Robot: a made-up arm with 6 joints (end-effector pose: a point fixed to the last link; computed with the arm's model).
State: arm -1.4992 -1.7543 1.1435 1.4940 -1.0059 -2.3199
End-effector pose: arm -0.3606 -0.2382 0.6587 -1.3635 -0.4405 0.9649
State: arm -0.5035 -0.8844 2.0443 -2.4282 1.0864 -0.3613
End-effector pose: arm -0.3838 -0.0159 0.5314 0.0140 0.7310 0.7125
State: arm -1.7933 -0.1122 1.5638 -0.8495 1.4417 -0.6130
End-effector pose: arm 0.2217 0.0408 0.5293 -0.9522 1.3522 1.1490
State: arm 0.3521 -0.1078 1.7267 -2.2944 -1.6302 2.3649
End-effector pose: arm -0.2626 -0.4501 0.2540 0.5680 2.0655 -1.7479
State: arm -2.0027 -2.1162 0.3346 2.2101 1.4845 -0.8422
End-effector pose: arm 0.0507 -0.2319 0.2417 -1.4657 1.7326 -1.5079
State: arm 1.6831 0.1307 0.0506 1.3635 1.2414 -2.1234
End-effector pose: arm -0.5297 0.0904 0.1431 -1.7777 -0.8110 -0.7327
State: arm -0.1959 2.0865 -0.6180 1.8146 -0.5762 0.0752
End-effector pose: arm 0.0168 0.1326 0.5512 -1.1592 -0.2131 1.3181
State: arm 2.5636 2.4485 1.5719 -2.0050 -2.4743 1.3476
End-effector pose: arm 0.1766 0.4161 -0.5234 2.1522 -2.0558 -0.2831
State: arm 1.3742 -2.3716 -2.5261 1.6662 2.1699 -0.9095
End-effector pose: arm -0.4748 0.2130 -0.0270 -1.1998 -1.6753 1.3158
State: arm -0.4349 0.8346 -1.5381 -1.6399 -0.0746 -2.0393
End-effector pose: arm -0.0595 -0.2885 0.3941 1.8942 1.4451 -1.0975
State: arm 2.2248 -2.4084 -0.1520 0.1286 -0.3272 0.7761
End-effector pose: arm 0.2576 -0.1398 0.1490 1.1527 -0.0109 1.9571
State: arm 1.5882 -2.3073 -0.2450 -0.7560 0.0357 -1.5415
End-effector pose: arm 0.1761 0.1026 0.3075 -0.2125 0.6911 -2.3610
